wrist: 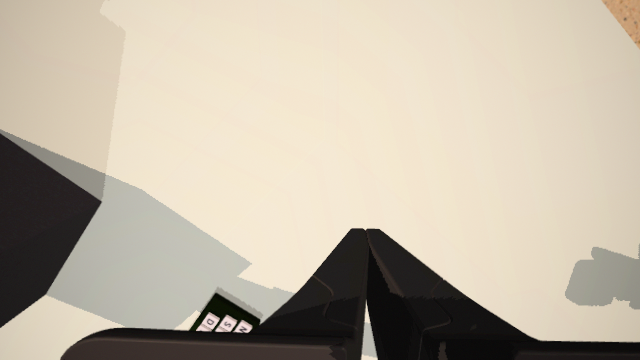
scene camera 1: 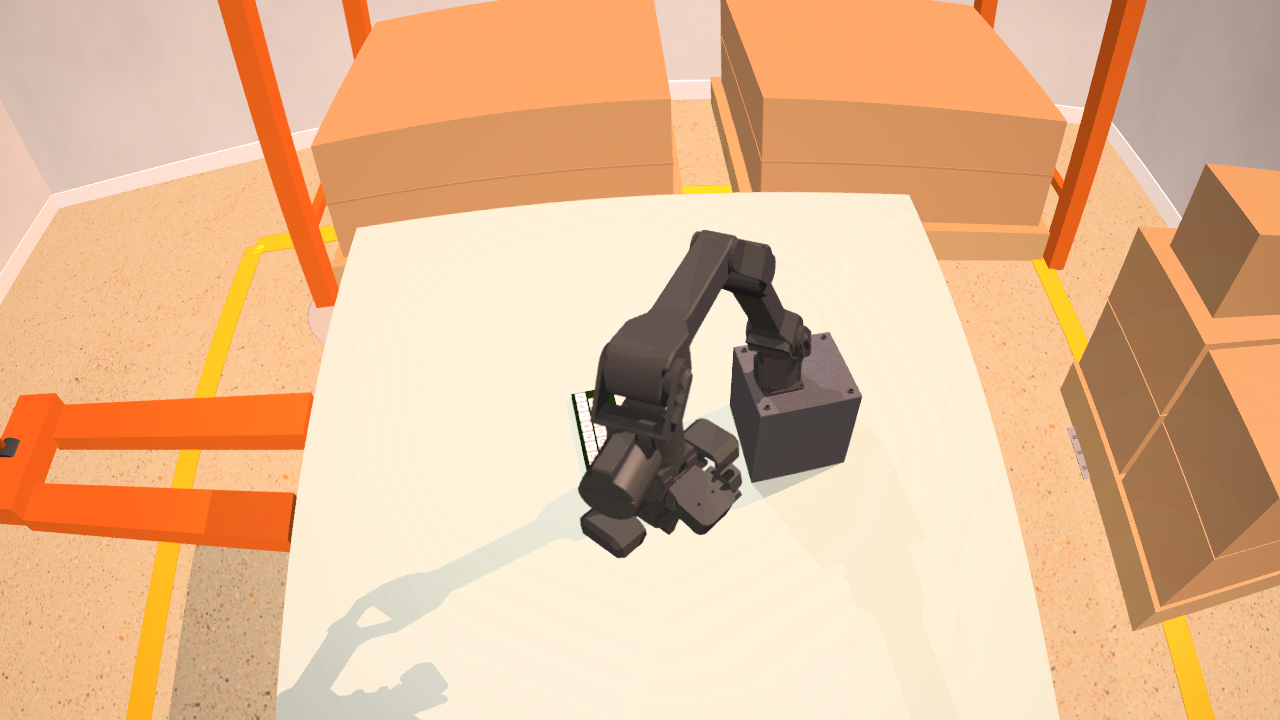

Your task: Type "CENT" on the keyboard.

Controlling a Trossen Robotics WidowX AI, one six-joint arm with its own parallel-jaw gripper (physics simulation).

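Seen in the pictures: gripper, fingertip midpoint: (wrist: 364, 242) (scene camera 1: 668, 531); arm's base at its link origin: (scene camera 1: 778, 379).
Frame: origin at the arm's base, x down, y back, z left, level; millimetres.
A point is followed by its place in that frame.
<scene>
The keyboard (scene camera 1: 582, 422) @(z -105, x 155, y -293 mm) (wrist: 216, 303) @(z 38, x 157, y -240 mm) has a dark green frame and white keys. In the scene view it lies on the pale table, mostly hidden under the arm. In the wrist view one corner with a few lettered keys shows at the bottom, left of the fingers; the rest is hidden by the gripper. My gripper (wrist: 364, 242) @(z 305, x -167, y -236 mm) is shut and empty, with its fingertips together. In the wrist view the tips stand over bare table beside the keyboard's corner. In the scene view the fingertips are hidden or cannot be made out below the dark gripper body.
The dark base block (scene camera 1: 792, 438) @(z 71, x 60, y 7 mm) (wrist: 35, 210) @(z 70, x 85, y -26 mm) carries the arm (scene camera 1: 693, 295) @(z 204, x -429, y -186 mm) and stands right of the keyboard in the scene view. The table (scene camera 1: 447, 313) @(z -427, x 168, y -513 mm) (wrist: 320, 125) @(z 302, x 168, y -221 mm) has shadows across it. Large boxes (scene camera 1: 501, 80) stand behind it, and orange forks (scene camera 1: 179, 425) lie at its left.
</scene>
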